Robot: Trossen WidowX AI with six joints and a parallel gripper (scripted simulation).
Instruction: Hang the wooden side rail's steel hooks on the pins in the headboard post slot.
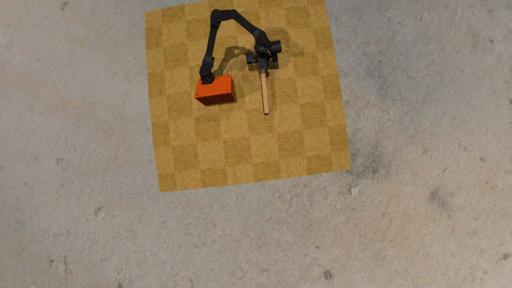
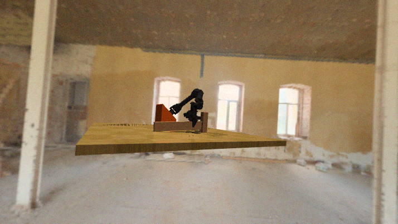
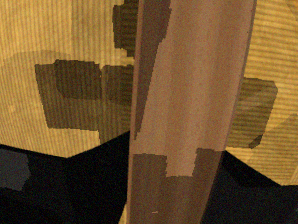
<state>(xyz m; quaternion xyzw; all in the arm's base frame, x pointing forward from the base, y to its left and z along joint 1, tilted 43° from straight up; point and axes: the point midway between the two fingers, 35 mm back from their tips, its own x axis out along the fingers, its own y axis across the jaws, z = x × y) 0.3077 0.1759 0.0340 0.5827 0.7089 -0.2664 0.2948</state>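
Right now the headboard post is 10 mm behind my gripper tip, 110 mm to the left of it and 40 mm above it.
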